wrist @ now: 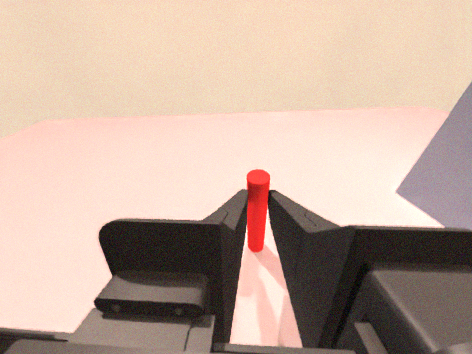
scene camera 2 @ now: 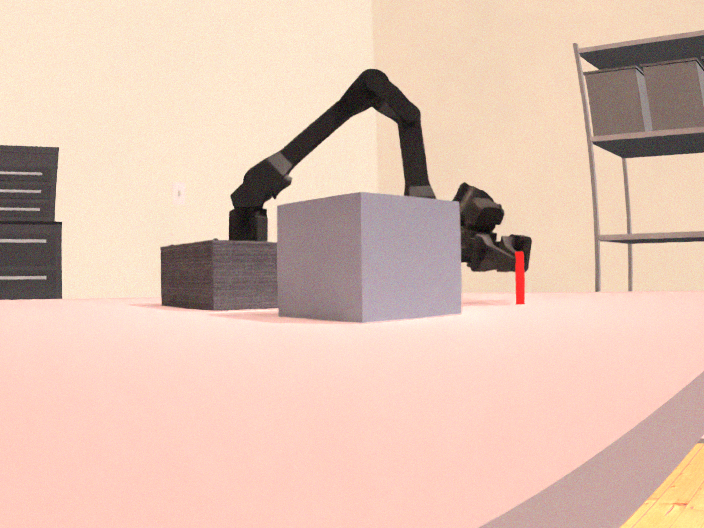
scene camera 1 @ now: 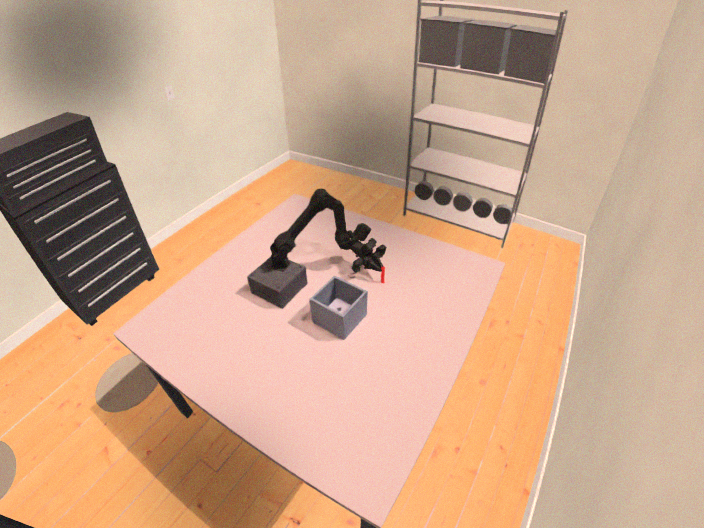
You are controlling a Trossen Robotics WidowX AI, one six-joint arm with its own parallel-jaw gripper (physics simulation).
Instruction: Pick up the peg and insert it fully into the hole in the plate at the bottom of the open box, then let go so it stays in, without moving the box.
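Where they show: gripper, between the fingertips: [wrist: 257, 196] [scene camera 2: 519, 262] [scene camera 1: 382, 270]; arm's base, origin of its link: [scene camera 2: 247, 245] [scene camera 1: 280, 265].
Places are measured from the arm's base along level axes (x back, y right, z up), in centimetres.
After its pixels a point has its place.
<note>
The red peg [scene camera 1: 382, 275] {x -41.5, y -15.8, z -5.7 cm} [scene camera 2: 519, 284] {x -41.7, y -15.6, z -6.9 cm} [wrist: 256, 225] {x -40.8, y -16.7, z -6.0 cm} stands about upright between my fingertips. My gripper [scene camera 1: 382, 267] {x -41.2, y -16.7, z -3.5 cm} [scene camera 2: 519, 259] {x -41.2, y -16.7, z -3.5 cm} [wrist: 257, 196] {x -41.2, y -16.7, z -3.5 cm} is shut on its upper part. The peg's lower end is close to the table; whether it touches is hard to tell. The open blue-grey box [scene camera 1: 325, 318] {x -29.9, y 18.2, z -2.5 cm} [scene camera 2: 410, 261] {x -39.9, y 13.2, z -3.5 cm} [wrist: 445, 175] {x -39.0, y 3.9, z -5.3 cm} stands on the table, apart from the peg and gripper, and partly shows at the right of the wrist view. In scene camera 1, the pale plate [scene camera 1: 334, 303] {x -29.2, y 8.5, z -4.1 cm} with a small dark hole [scene camera 1: 339, 309] {x -32.0, y 9.9, z -5.2 cm} shows at its bottom. The box's outer walls hide its inside in scene camera 2.
The arm's dark base block [scene camera 1: 276, 282] {x -3.9, y 10.2, z 0.2 cm} [scene camera 2: 244, 275] {x -8.7, y 9.0, z -4.8 cm} stands beside the box on the pink table top [scene camera 1: 318, 397] {x -39.6, y 46.3, z -9.9 cm} [scene camera 2: 284, 409] {x -62.9, y 58.8, z -9.9 cm} [wrist: 150, 160] {x -61.7, y -24.7, z -9.9 cm}. A shelf rack [scene camera 1: 409, 136] [scene camera 2: 593, 187] and a dark drawer cabinet [scene camera 1: 85, 227] [scene camera 2: 28, 227] stand beyond the table.
</note>
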